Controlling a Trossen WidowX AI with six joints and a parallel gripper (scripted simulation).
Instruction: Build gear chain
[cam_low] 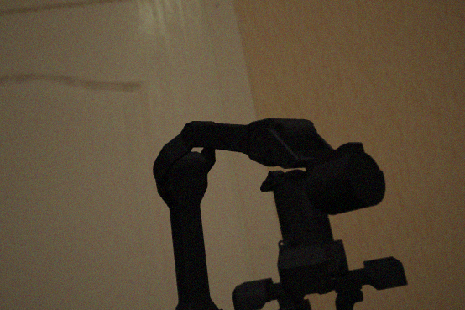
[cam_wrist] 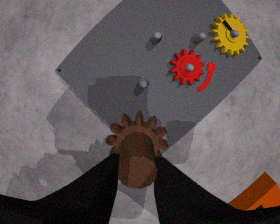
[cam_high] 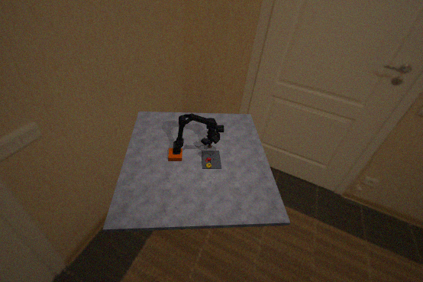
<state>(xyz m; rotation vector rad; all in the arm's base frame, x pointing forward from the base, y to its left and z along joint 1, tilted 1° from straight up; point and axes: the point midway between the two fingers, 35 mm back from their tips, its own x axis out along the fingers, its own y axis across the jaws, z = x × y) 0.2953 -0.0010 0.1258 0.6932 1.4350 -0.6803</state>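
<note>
My gripper tip is now 10 mm past the red gear, 70 mm to the left of it and 110 mm above it. From my gripper tip the other things lie so: brown gear (10 mm below); red arrow (30 mm behind, 80 mm to the right, 120 mm below).
</note>
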